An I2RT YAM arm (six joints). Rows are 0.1 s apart.
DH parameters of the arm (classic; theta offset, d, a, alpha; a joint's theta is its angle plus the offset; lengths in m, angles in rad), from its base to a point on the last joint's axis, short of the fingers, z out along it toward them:
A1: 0 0.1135 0.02 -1.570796
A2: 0 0 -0.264 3.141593
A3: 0.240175 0 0.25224 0
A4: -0.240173 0 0.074 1.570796
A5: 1.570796 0 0 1.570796
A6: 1.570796 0.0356 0 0
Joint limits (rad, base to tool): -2.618..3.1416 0..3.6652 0..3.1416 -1.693..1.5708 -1.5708..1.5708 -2.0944..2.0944
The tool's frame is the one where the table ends.
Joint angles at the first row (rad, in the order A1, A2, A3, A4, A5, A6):
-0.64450, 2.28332, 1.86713, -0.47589, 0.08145, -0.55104
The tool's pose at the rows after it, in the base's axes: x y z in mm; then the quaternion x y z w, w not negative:
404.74 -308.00 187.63 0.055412 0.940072 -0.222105 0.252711
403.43 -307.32 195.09 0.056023 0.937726 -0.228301 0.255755
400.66 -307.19 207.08 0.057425 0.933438 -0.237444 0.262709
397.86 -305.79 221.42 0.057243 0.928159 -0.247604 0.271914
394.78 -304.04 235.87 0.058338 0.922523 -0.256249 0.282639
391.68 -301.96 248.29 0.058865 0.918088 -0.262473 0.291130
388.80 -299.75 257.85 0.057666 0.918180 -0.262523 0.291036
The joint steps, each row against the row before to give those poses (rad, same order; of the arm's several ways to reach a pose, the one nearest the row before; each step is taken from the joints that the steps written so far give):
-0.00001, -0.00839, 0.00000, -0.00533, 0.00419, -0.00611
0.00000, -0.01563, 0.00000, -0.00267, 0.00687, -0.00152
-0.00266, -0.02480, 0.00001, -0.00116, 0.00611, -0.00267
-0.00076, -0.02977, -0.00002, -0.00076, 0.00534, -0.00419
-0.00077, -0.03015, 0.00000, -0.00039, 0.00228, -0.00039
-0.00038, -0.02668, 0.00000, -0.00379, 0.00077, -0.00038
-0.00001, -0.01717, 0.01107, -0.02824, -0.00078, -0.00230

